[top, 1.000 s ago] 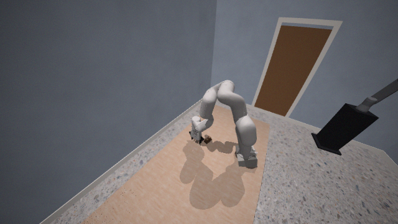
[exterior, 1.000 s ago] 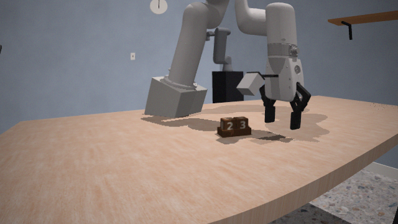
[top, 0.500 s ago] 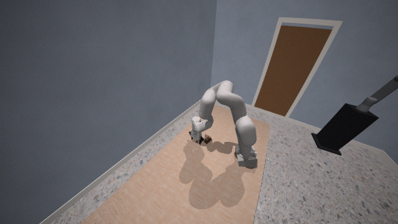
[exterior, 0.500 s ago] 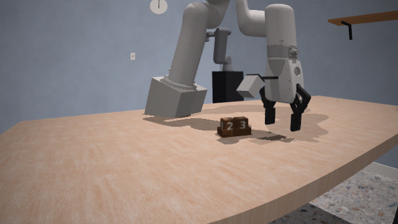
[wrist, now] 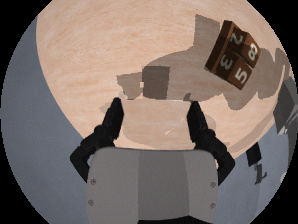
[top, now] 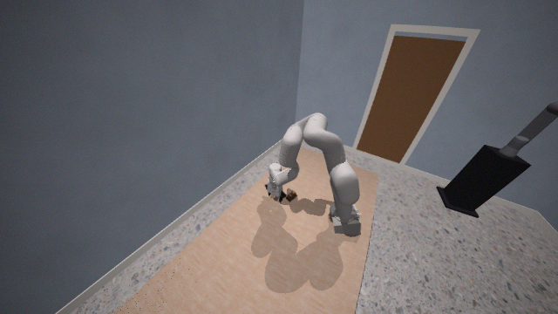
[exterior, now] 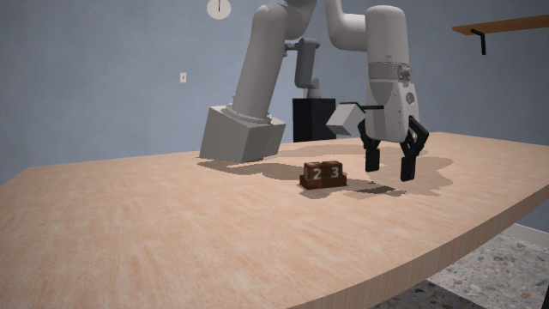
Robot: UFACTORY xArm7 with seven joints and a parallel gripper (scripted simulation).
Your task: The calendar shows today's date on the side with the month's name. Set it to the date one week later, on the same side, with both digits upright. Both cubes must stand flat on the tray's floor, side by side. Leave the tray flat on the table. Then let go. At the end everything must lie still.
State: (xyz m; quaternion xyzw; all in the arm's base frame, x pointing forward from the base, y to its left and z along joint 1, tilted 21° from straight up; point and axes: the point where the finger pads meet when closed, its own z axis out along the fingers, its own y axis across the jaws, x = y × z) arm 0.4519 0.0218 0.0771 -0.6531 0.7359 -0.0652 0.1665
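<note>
Now: hand 10 cm past the cube, 9 cm to the left of it and 1 cm above it. Also, from my hand: brown wooden tray (10 cm behind, 7 cm to the right, 2 cm below).
</note>
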